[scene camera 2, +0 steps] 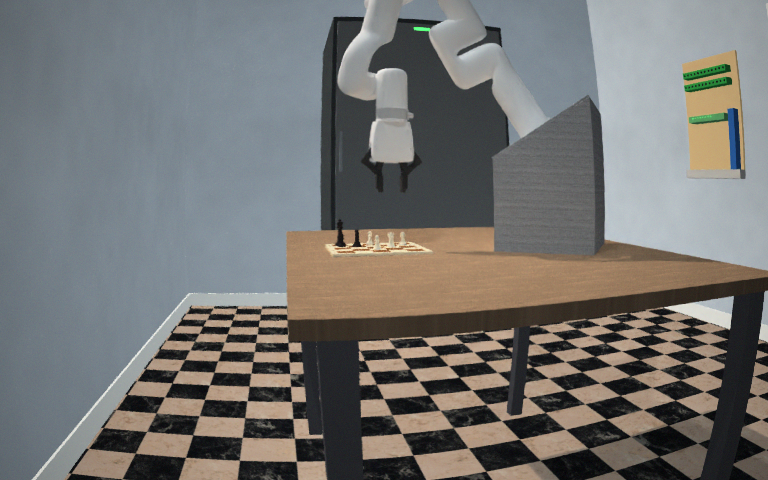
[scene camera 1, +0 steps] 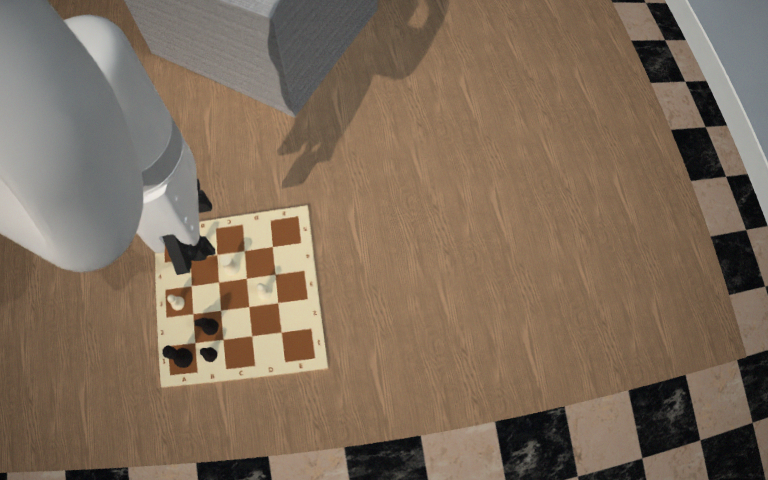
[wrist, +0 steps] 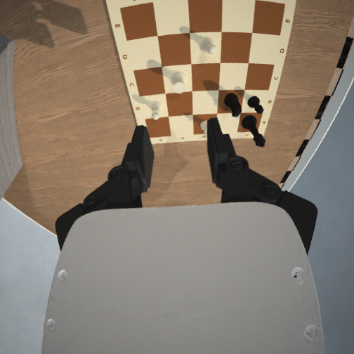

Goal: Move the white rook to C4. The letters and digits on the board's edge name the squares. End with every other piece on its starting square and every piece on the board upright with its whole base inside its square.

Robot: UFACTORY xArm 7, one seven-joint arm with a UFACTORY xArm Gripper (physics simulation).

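Places are measured from the arm's base along level axes (x right, y ahead, z up), in metres.
Where they show: gripper, between the fingertips: [scene camera 2: 391, 192] [scene camera 1: 200, 232]; arm's base, origin of its link: [scene camera 2: 542, 140].
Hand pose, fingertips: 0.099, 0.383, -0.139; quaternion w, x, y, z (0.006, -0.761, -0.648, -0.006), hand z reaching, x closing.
Things, the pixels of their centre, and the offset from my fingertips, as dx, dy, dz. "*": a spot on its surface instead.
- white rook, middle of its body: [scene camera 1: 228, 264] [scene camera 2: 391, 239] -0.003, +0.003, -0.111
- board, a spot on its surface: [scene camera 1: 320, 362] * -0.075, +0.158, -0.127
- white pawn, middle of its body: [scene camera 1: 262, 289] -0.036, +0.050, -0.111
- white piece, middle of its body: [scene camera 1: 173, 300] +0.081, +0.026, -0.111
- tall black piece, middle of its body: [scene camera 1: 174, 354] [scene camera 2: 340, 232] +0.092, +0.098, -0.095
- black pawn, middle of its body: [scene camera 1: 206, 353] +0.056, +0.105, -0.111
The white rook [scene camera 1: 229, 263] [scene camera 2: 390, 239] [wrist: 178, 82] stands upright on C4, its base appearing inside the square. My gripper [scene camera 1: 207, 225] [scene camera 2: 391, 189] [wrist: 178, 136] is open and empty, high above the board [scene camera 1: 320, 362] [wrist: 120, 42], towards its A side. A white pawn [scene camera 1: 263, 290] [wrist: 207, 46] stands on D3. Another small white piece [wrist: 156, 110] is on B5, hidden by the gripper in scene camera 1. A white piece [scene camera 1: 176, 302] is on A3, partly hidden by a finger in the wrist view.
A tall black piece [scene camera 1: 180, 356] [scene camera 2: 339, 233] [wrist: 251, 125] stands on A1. A black pawn [scene camera 1: 208, 354] [wrist: 255, 104] is on B1 and another black piece [scene camera 1: 208, 325] [wrist: 232, 104] on B2. A grey angular block [scene camera 1: 215, 56] [scene camera 2: 543, 198] stands on the table beyond the board.
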